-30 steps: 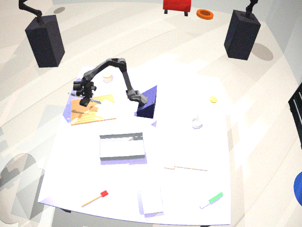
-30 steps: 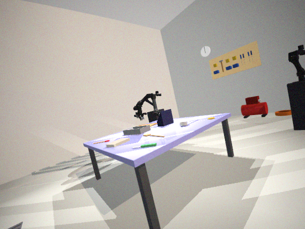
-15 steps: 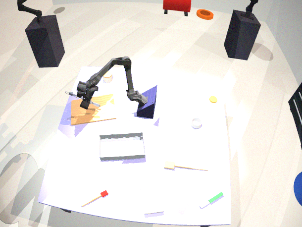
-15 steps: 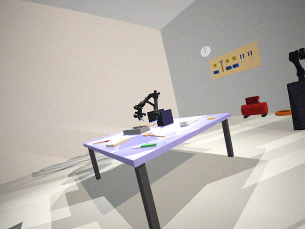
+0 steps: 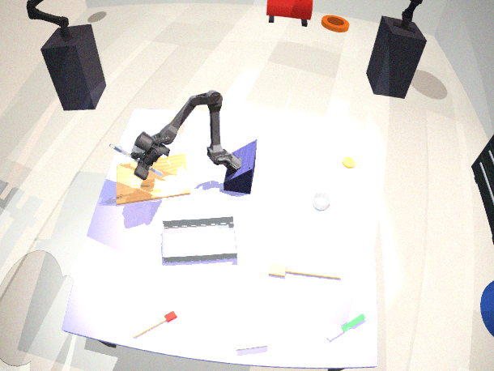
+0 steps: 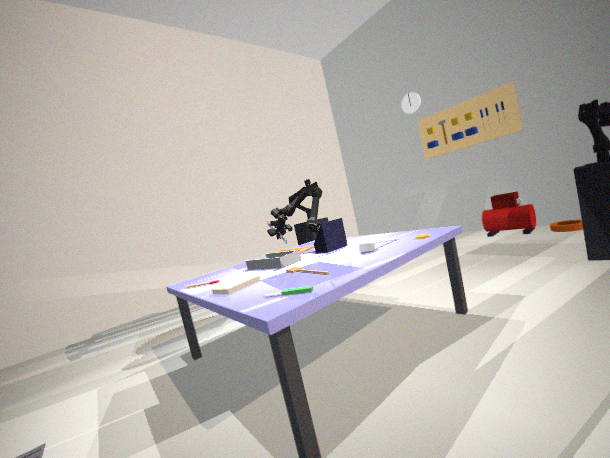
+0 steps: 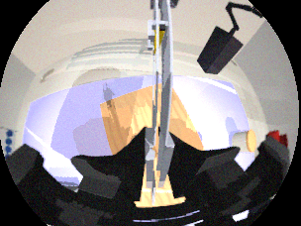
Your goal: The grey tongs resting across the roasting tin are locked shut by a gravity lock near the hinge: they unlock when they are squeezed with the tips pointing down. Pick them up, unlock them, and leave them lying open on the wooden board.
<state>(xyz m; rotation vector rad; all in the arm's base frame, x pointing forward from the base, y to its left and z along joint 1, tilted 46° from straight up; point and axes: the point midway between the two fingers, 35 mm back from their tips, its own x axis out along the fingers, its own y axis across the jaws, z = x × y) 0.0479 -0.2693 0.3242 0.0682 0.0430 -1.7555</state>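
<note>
My gripper tip is now 11 cm above the wooden board, 4 cm to the right of it and 2 cm past it. The rest, counted from my gripper tip: red-headed spatula: 67 cm ahead, 18 cm to the left, 11 cm below; grey roasting tin: 31 cm to the left, 29 cm ahead, 9 cm below; pale flat block: 66 cm ahead, 52 cm to the left, 11 cm below.
</note>
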